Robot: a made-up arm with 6 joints.
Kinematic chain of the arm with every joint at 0, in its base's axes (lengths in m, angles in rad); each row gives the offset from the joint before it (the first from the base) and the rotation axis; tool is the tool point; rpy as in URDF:
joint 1: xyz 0 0 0.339 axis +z
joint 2: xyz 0 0 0 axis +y
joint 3: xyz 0.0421 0 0.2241 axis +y
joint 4: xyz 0.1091 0 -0.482 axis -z
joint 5: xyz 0 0 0 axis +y
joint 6: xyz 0.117 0 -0.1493 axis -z
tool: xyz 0 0 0 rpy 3.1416 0 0
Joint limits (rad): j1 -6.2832..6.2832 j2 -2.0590..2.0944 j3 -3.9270..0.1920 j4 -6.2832..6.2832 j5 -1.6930..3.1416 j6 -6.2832..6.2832
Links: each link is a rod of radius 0.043 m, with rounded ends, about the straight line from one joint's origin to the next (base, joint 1, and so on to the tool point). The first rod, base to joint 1, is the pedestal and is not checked.
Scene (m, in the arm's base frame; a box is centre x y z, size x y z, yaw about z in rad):
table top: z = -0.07
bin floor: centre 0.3 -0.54 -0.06 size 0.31 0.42 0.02 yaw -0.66
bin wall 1: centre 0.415 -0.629 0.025 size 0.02 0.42 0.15 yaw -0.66
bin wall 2: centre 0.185 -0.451 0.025 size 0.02 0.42 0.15 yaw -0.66
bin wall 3: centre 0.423 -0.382 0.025 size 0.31 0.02 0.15 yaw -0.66
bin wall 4: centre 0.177 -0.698 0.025 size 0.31 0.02 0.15 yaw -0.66
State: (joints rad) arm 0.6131 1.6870 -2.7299 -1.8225 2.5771 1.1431
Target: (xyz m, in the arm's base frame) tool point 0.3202 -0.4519 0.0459
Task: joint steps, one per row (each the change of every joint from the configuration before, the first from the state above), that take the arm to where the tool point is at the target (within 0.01 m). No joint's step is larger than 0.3 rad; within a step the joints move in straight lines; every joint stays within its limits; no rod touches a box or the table.
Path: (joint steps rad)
1: 0.1307 -0.2906 -0.1197 -0.0439 -0.0327 0.0000
2: 0.1307 -0.2906 -0.1197 -0.0438 -0.0327 0.0000
3: 0.1307 -0.2906 -0.1197 -0.0439 -0.0326 0.0000
4: 0.1307 -0.2905 -0.1197 -0.0438 -0.0327 0.0000
5: 0.1307 -0.2906 -0.1197 -0.0439 -0.0327 0.0000
6: 0.1307 -0.2906 -0.1198 -0.0438 -0.0327 0.0000
7: 0.1307 -0.2906 -0.1197 -0.0439 -0.0327 0.0000
8: 0.1306 -0.2906 -0.1197 -0.0439 -0.0327 0.0000
9: 0.1307 -0.2906 -0.1197 -0.0438 -0.0326 0.0000
10: 0.1307 -0.2905 -0.1197 -0.0439 -0.0327 0.0000

